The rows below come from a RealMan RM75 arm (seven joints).
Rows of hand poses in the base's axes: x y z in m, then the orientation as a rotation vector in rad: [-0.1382 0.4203 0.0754 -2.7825 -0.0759 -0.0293]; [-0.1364 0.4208 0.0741 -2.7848 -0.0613 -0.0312]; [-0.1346 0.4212 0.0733 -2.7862 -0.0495 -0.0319]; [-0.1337 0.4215 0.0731 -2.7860 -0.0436 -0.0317]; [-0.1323 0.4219 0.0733 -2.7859 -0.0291 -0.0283]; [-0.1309 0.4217 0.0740 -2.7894 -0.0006 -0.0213]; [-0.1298 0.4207 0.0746 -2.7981 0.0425 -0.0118]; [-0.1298 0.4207 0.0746 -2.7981 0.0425 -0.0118]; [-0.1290 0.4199 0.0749 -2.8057 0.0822 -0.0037]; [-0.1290 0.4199 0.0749 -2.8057 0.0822 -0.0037]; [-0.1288 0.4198 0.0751 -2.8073 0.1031 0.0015]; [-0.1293 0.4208 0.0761 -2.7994 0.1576 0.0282]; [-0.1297 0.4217 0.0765 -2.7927 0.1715 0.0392]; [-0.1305 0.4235 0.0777 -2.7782 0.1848 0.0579]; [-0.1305 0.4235 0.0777 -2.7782 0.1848 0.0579]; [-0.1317 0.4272 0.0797 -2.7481 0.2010 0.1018]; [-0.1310 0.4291 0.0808 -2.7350 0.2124 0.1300]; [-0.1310 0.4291 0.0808 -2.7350 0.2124 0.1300]
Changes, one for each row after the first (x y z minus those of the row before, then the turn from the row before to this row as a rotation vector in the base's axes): [0.0018 0.0005 -0.0013 -0.0019 0.0005 -0.0104]; [0.0018 0.0004 -0.0008 -0.0011 0.0010 -0.0083]; [0.0009 0.0003 -0.0002 0.0003 0.0009 -0.0041]; [0.0014 0.0004 0.0002 0.0004 0.0042 -0.0097]; [0.0014 -0.0002 0.0007 -0.0032 0.0084 -0.0190]; [0.0011 -0.0010 0.0006 -0.0087 0.0119 -0.0288]; [0.0000 0.0000 0.0000 0.0000 0.0000 0.0000]; [0.0008 -0.0008 0.0003 -0.0082 0.0105 -0.0265]; [0.0000 0.0000 0.0000 0.0000 0.0000 0.0000]; [0.0002 -0.0001 0.0002 -0.0021 0.0061 -0.0138]; [-0.0005 0.0010 0.0010 0.0062 0.0247 -0.0349]; [-0.0004 0.0009 0.0004 0.0062 0.0090 -0.0086]; [-0.0008 0.0018 0.0012 0.0141 0.0140 -0.0078]; [0.0000 0.0000 0.0000 0.0000 0.0000 0.0000]; [-0.0012 0.0037 0.0020 0.0297 0.0316 -0.0077]; [0.0007 0.0019 0.0011 0.0124 0.0209 -0.0051]; [0.0000 0.0000 0.0000 0.0000 0.0000 0.0000]
